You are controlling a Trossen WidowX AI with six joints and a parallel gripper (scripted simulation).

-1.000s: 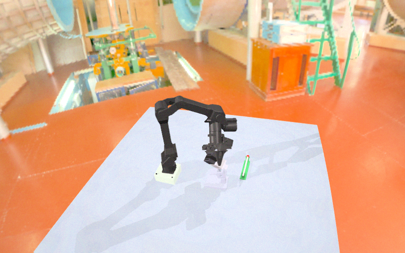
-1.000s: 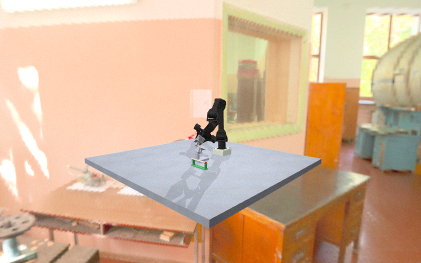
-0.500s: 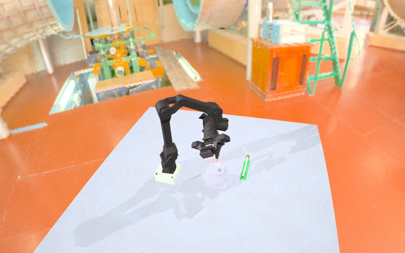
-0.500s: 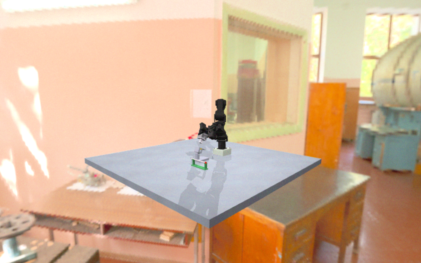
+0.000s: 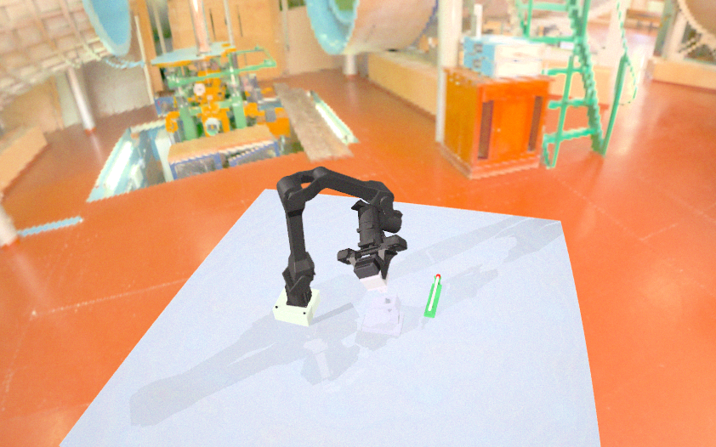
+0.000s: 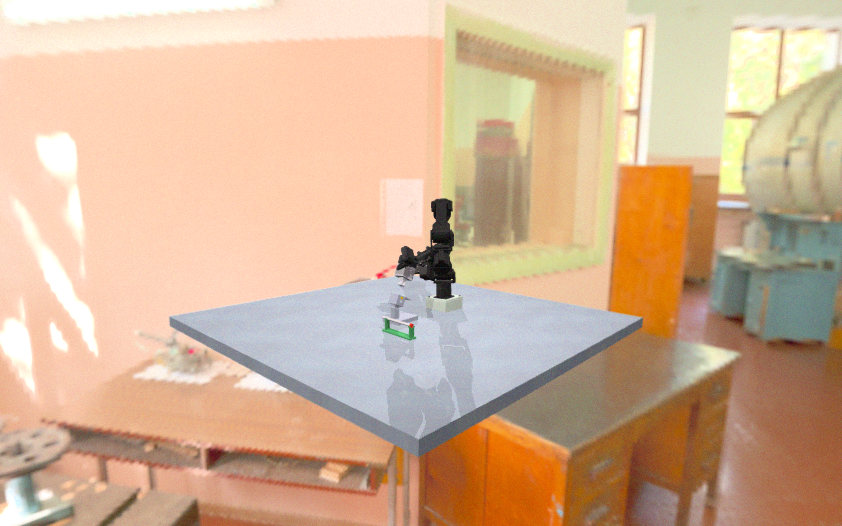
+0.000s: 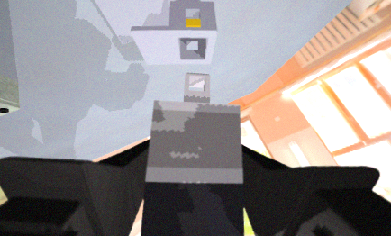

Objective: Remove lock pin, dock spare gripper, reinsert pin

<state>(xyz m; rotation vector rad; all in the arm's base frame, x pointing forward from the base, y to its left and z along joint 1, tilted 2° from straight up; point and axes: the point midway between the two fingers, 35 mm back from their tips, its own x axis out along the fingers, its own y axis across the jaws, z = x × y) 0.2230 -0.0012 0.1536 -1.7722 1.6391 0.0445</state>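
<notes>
Right now the green cradle is 16 cm ahead of my gripper tip, 12 cm to the left of it and 16 cm below it. Round my gripper tip: spare gripper 2 cm to the left; mount 3 cm ahead, 2 cm to the left, 13 cm below.
</notes>
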